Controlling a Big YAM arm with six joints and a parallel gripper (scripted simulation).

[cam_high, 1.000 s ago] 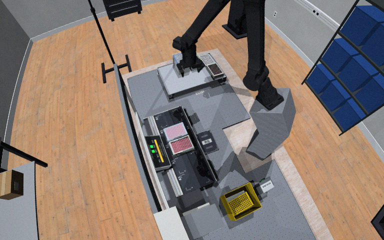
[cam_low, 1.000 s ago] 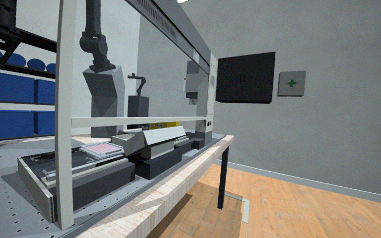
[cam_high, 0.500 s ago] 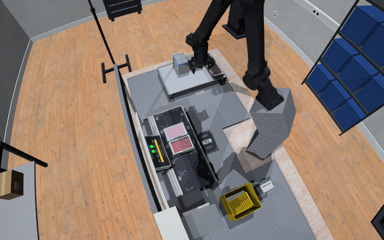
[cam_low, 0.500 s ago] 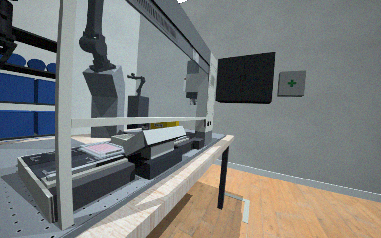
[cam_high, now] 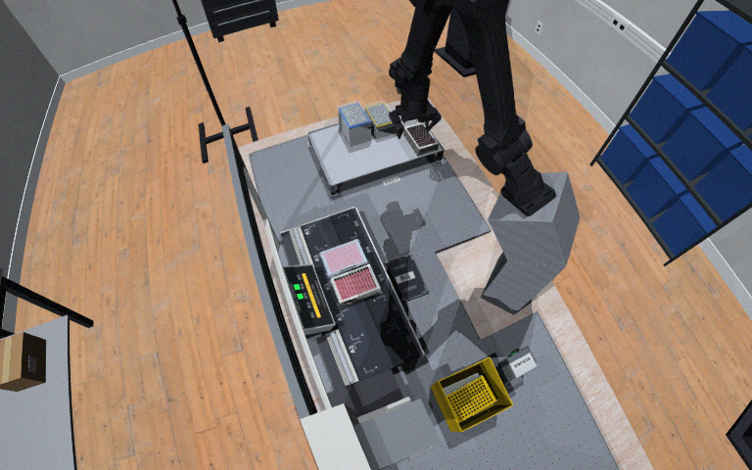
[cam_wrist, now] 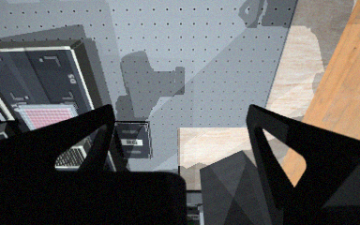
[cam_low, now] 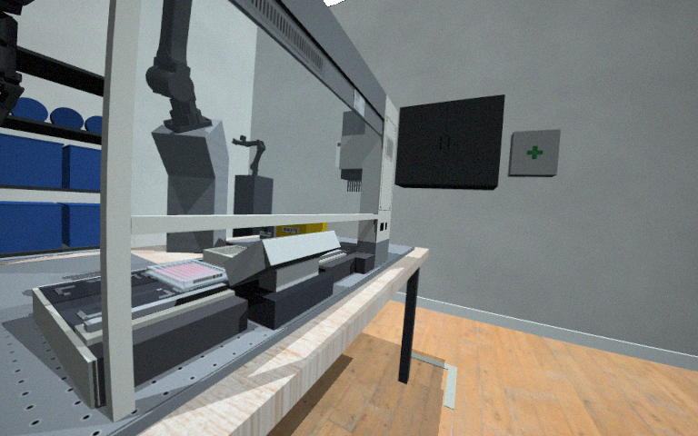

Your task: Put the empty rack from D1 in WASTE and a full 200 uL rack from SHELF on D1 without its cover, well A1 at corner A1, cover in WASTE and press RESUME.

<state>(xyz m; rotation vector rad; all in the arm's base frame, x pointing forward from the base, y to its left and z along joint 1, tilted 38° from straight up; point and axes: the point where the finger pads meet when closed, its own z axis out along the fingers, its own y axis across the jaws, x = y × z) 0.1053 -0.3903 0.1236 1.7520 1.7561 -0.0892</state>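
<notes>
The clear tip-rack cover is 5 cm behind my hand, 29 cm to the right of it and 17 cm below it. The rest, counted from my hand: shelf unit (1 cm ahead, 22 cm to the right, 24 cm below); then shelf label (3 cm ahead, 6 cm to the right, 29 cm below); then pink plate (32 cm ahead, 16 cm to the left, 24 cm below).
</notes>
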